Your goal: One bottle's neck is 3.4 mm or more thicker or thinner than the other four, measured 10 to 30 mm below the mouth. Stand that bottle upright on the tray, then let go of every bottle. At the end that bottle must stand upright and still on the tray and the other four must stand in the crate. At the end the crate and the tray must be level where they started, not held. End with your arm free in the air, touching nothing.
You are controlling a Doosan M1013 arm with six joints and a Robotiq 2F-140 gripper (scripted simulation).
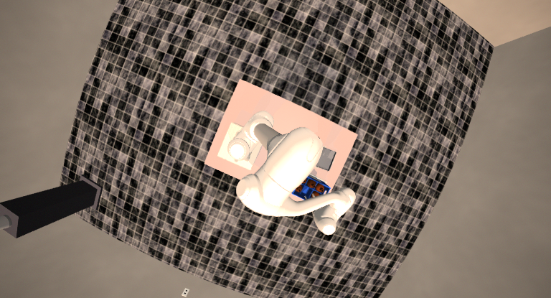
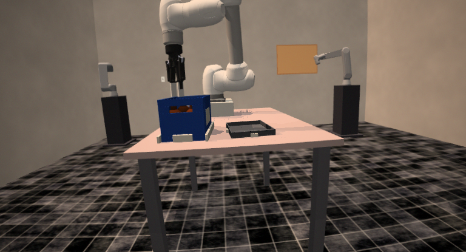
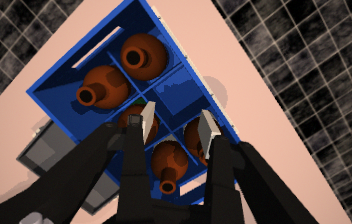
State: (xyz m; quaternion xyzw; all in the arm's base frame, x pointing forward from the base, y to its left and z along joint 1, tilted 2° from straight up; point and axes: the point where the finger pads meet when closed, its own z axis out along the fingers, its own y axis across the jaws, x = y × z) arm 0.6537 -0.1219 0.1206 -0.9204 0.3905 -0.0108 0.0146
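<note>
Now: hand 13 cm above the blue crate and 4 cm to the right of it. The rest, counted from my hand: dark tray: 32 cm to the left, 20 cm below, 1 cm behind; bottle: 12 cm below, 9 cm to the left, 9 cm behind.
</note>
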